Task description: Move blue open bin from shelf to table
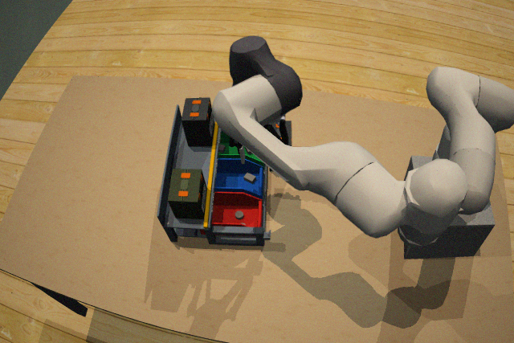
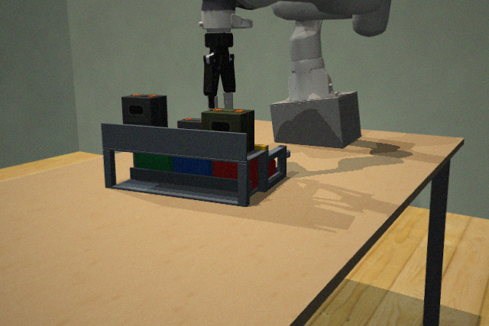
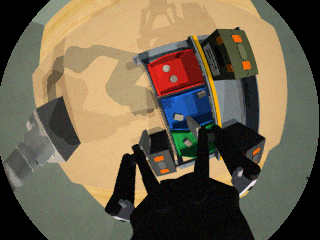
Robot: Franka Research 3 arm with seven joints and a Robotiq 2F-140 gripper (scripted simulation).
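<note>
My hand is 90 mm short of the blue open bin and 130 mm above it. Round my hand: yellow bar (140 mm ahead, 70 mm below); red bin (80 mm ahead, 110 mm to the left, 130 mm below); green bin (90 mm ahead, 110 mm to the right, 130 mm below).
</note>
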